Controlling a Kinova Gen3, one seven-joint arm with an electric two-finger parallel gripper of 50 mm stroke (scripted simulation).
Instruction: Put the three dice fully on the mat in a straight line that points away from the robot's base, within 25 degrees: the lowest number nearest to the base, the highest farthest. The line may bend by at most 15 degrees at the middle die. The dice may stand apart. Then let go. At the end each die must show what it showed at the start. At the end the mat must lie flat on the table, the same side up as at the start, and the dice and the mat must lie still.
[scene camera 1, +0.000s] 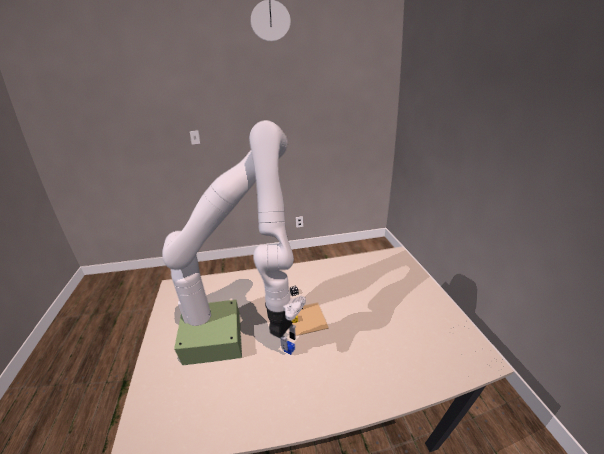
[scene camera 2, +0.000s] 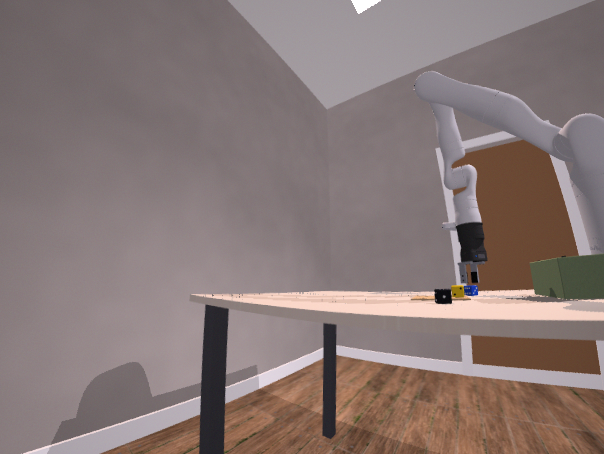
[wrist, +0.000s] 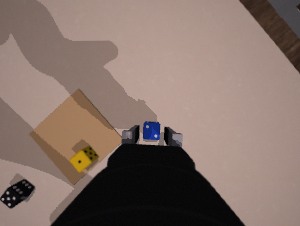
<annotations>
A tan mat (scene camera 1: 310, 319) is 109 cm from the lens.
</annotations>
